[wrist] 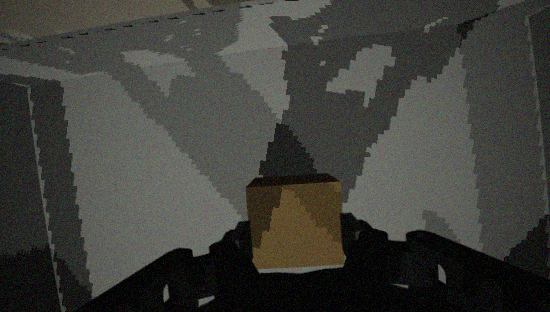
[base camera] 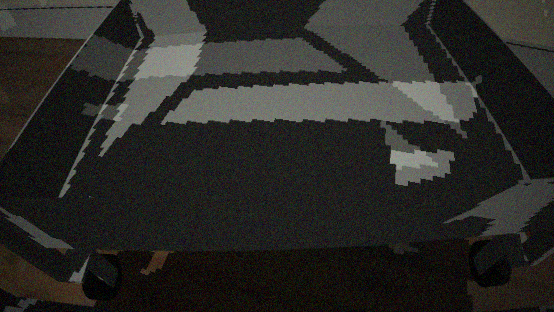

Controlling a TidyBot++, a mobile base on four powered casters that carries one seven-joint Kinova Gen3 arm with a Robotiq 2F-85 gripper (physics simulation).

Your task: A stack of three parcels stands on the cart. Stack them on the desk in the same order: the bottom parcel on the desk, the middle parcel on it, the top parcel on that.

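Places are measured from the arm's base along level axes (x right, y ahead, z up), in centimetres.
Pixels of known places: gripper, fingertip midpoint: point(wrist: 295, 232).
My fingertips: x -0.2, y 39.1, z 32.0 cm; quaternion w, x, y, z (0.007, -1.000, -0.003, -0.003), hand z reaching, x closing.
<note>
Behind a point stands the place of what it marks.
An orange-tan box-shaped parcel point(wrist: 299, 245) @(y 38.5, x 0.0, z 32.4 cm) is at the lower middle of the wrist view, with a dark top edge and a pale strip along its bottom edge. My gripper point(wrist: 295, 232) @(y 39.1, x -0.2, z 32.0 cm) is shut on this parcel, with a black finger at each side. Which parcel of the stack it is cannot be told. A large grey, rimmed surface, apparently the cart point(base camera: 280, 195) @(y 19.7, x -0.7, z -19.6 cm) point(wrist: 135, 200) @(y 41.0, x -13.3, z 26.6 cm), fills much of both views; the parcel shows in front of it in the wrist view, and the gap between them cannot be judged. The other parcels and a clearly recognisable desk do not show.
Two dark casters point(base camera: 101, 276) @(y 19.5, x -19.4, z -34.6 cm) point(base camera: 491, 262) @(y 21.1, x 20.0, z -34.6 cm) show at the lower left and lower right in the base camera view. Brown wooden floor point(base camera: 30, 85) @(y 60.7, x -57.3, z -39.6 cm) shows at the left. Pale wall point(wrist: 100, 17) @(y 77.7, x -40.1, z -10.6 cm) shows at the top of the wrist view. Shadows and bright patches cross the grey surface.
</note>
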